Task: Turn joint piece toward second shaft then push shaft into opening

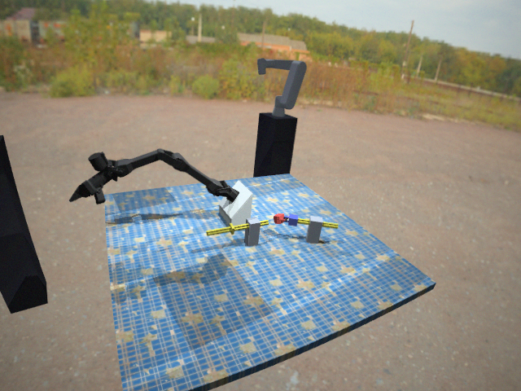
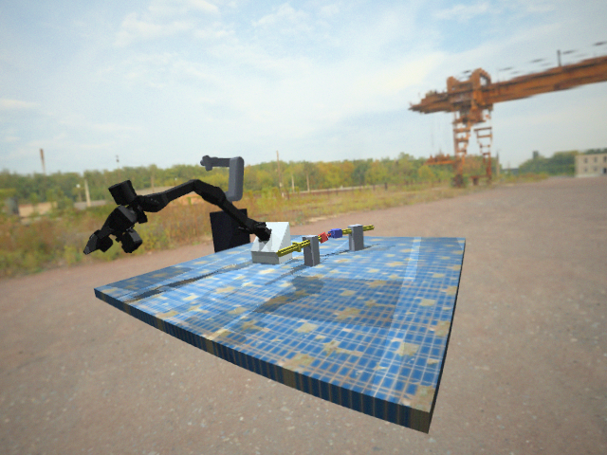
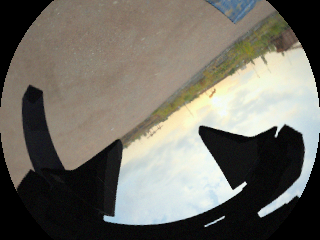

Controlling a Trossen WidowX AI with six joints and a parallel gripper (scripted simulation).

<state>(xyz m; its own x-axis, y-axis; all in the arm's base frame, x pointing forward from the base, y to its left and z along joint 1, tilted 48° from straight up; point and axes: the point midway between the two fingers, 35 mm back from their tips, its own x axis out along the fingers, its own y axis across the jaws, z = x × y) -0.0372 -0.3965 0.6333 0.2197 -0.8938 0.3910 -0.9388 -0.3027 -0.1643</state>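
My gripper tip is 300 mm short of the red square joint piece, 890 mm to the right of it and 150 mm above it.
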